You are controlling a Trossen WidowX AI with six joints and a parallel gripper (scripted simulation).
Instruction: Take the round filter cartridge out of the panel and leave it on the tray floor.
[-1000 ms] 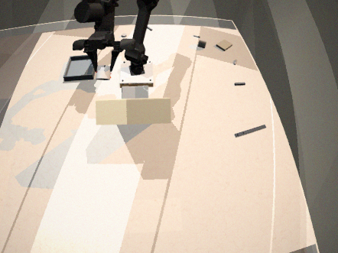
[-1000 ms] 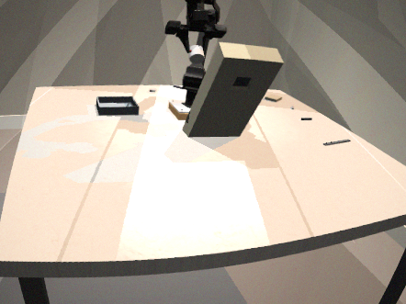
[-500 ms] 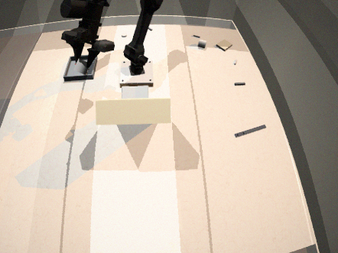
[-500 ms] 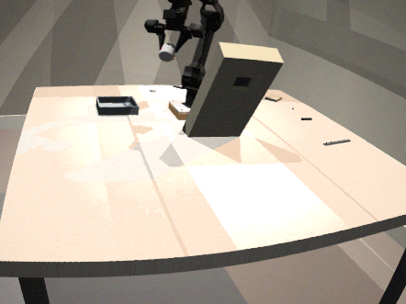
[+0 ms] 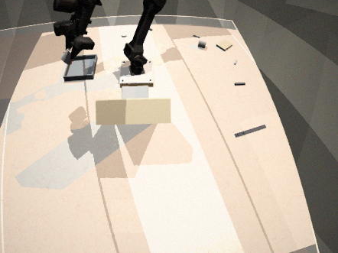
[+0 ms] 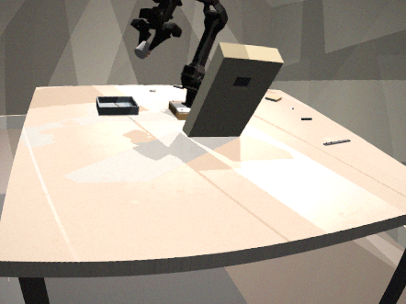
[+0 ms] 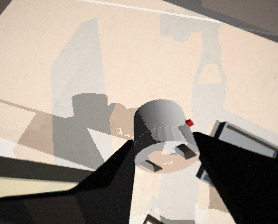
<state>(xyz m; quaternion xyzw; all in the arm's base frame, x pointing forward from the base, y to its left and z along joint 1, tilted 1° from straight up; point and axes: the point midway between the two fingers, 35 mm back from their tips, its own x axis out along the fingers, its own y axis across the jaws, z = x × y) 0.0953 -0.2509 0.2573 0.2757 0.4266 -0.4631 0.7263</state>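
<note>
The blue-grey tray is 26 cm below my gripper tip, 21 cm behind it and 1 cm to the right of it. The rest, counted from my gripper tip: service panel 21 cm ahead, 20 cm to the left, 10 cm below; round filter cartridge right at my gripper tip.
</note>
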